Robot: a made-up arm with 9 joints. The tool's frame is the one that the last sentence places. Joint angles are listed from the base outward.
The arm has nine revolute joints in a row. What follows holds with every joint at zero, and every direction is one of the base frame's. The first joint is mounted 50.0 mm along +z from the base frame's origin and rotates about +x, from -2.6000 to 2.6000 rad. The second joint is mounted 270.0 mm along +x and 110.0 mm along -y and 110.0 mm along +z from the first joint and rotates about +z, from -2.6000 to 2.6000 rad. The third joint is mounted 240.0 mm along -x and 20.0 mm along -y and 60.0 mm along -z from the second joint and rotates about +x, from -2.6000 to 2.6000 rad. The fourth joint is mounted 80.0 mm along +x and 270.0 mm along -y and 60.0 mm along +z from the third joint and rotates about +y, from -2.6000 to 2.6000 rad. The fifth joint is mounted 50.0 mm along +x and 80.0 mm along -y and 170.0 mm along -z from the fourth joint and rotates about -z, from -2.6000 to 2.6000 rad. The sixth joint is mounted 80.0 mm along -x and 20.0 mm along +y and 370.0 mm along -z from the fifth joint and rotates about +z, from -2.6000 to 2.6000 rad. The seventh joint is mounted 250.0 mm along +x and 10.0 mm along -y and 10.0 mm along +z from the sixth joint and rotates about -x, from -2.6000 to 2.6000 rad. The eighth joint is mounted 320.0 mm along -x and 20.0 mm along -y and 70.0 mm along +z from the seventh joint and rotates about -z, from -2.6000 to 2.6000 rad. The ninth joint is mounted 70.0 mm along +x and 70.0 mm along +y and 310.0 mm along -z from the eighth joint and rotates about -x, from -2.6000 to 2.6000 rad. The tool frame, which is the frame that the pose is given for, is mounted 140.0 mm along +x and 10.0 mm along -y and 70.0 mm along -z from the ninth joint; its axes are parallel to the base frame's.
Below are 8 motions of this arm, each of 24 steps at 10 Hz.
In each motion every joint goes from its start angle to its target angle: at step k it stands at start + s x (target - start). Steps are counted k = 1, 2, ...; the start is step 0. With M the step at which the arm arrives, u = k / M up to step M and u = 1 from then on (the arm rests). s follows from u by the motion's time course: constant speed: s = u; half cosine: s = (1 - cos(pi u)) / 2; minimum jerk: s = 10 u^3 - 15 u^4 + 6 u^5.
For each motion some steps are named. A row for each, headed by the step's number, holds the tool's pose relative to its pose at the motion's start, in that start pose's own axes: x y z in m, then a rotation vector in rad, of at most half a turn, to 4 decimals.
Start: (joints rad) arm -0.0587 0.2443 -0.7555 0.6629 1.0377 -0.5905 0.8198 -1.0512 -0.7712
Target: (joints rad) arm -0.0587 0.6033 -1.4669 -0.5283 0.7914 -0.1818 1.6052 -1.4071 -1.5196
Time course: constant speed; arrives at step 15
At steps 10, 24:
10: 0.2383 0.2676 0.6670 0.0473 -0.4555 0.4307
24: 0.0735 0.3675 1.0376 0.0129 -0.7793 0.5250

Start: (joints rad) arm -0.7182 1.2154 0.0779 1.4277 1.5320 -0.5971 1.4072 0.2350 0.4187
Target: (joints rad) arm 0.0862 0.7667 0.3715 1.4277 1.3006 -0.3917 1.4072 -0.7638 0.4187
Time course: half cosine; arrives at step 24
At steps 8, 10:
8: -0.1554 0.0643 0.1922 0.1422 -0.3777 0.3557
10: -0.2498 0.0704 0.2822 0.2039 -0.5766 0.5094

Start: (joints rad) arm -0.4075 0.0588 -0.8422 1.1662 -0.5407 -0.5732 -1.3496 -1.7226 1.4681
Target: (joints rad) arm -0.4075 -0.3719 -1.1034 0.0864 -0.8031 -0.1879 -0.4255 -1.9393 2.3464
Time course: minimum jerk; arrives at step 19
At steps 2, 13, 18, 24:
2: -0.0028 0.0021 0.0001 -0.0064 -0.0093 0.0080
13: -0.2526 -0.0278 -0.0917 -0.5580 -0.9923 0.6892
18: -0.2893 -0.1098 -0.1307 -0.6231 -1.2753 0.8357
24: -0.2895 -0.1105 -0.1310 -0.6234 -1.2775 0.8367

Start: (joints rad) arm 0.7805 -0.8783 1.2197 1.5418 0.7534 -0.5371 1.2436 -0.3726 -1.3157
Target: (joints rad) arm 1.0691 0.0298 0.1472 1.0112 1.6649 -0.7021 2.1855 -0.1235 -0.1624
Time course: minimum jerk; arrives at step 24
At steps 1, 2, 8, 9, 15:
1: -0.0005 -0.0007 0.0002 -0.0012 -0.0002 -0.0016
2: -0.0036 -0.0052 0.0015 -0.0089 -0.0015 -0.0121
8: -0.1615 -0.1800 0.0914 -0.3741 -0.0092 -0.4964
9: -0.2135 -0.2181 0.1289 -0.4867 0.0094 -0.6490
15: -0.4630 -0.2541 0.4188 -0.9923 0.3941 -1.6131

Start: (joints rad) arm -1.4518 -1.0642 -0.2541 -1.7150 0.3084 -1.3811 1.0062 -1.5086 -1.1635
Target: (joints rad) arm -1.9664 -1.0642 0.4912 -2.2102 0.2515 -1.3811 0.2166 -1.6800 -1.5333
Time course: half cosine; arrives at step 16
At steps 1, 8, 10, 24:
1: 0.0061 0.0070 0.0024 0.0076 -0.0075 0.0147
8: 0.1694 0.4111 0.2203 0.3211 -0.3543 0.7994
10: 0.1446 0.5613 0.3371 0.3972 -0.4758 1.1162
24: 0.0110 0.7455 0.5268 0.4499 -0.6687 1.6233

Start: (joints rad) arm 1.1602 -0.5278 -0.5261 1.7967 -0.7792 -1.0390 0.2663 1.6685 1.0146
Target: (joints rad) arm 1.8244 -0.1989 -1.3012 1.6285 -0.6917 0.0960 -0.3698 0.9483 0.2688
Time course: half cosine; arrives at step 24
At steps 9, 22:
9: 0.0373 0.0701 0.1432 0.3167 -0.3070 0.3404
22: -0.1112 0.1163 0.4308 0.7630 -0.8312 1.3456

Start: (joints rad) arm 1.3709 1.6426 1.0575 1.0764 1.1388 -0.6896 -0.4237 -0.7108 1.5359
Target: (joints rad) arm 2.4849 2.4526 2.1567 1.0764 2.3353 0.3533 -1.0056 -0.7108 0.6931
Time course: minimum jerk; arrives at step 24
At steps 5, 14, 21, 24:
5: 0.0552 0.0058 0.0263 0.0779 -0.1018 -0.0225
14: 0.3883 -0.0347 0.1966 0.5508 -0.8701 0.1193
21: 0.5221 -0.1252 0.1925 0.6515 -1.0635 0.3315
24: 0.5283 -0.1312 0.1909 0.6551 -1.0678 0.3410

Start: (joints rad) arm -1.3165 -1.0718 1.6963 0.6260 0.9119 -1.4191 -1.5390 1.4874 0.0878
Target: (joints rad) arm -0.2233 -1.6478 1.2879 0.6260 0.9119 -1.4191 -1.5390 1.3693 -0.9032
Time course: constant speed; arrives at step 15
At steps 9, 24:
9: 0.0813 -0.1557 0.0566 1.0829 -0.1487 -0.4232
24: 0.1268 -0.2701 0.1816 1.8816 -0.4877 -0.5499

